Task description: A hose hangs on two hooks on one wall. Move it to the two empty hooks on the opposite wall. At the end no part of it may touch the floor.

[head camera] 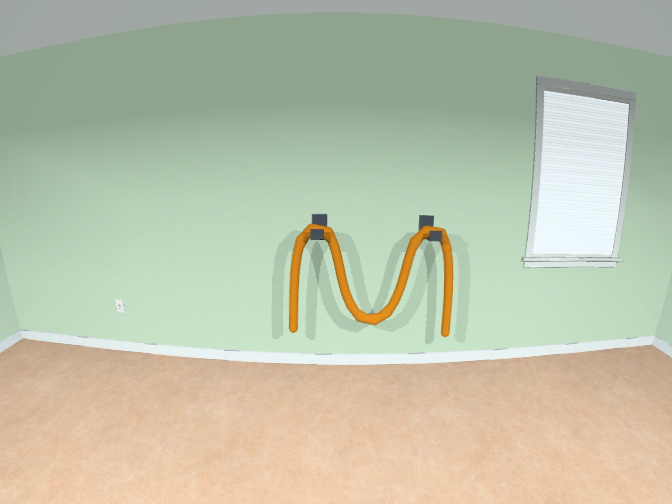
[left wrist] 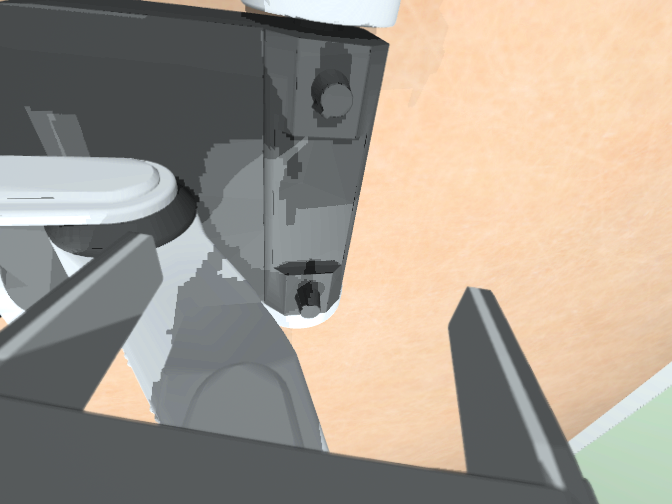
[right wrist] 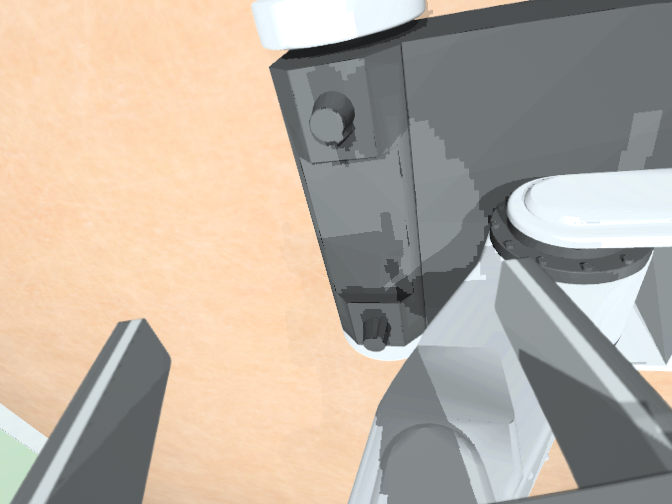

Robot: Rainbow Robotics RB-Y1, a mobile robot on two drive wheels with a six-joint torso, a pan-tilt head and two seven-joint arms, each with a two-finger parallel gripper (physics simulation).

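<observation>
An orange hose (head camera: 372, 282) hangs in an M shape on the green wall straight ahead in the head view. It lies over a left dark hook (head camera: 318, 226) and a right dark hook (head camera: 428, 227). Both its ends hang a little above the white baseboard. Neither gripper shows in the head view. My left gripper (left wrist: 303, 320) is open and empty in the left wrist view, pointing down beside my own body. My right gripper (right wrist: 336, 347) is open and empty in the right wrist view, also beside my body. The hose is far from both.
A window with a white blind (head camera: 578, 173) is on the same wall to the right of the hose. A small wall socket (head camera: 119, 305) is low at the left. Tan floor (head camera: 336, 428) stretches between me and the wall.
</observation>
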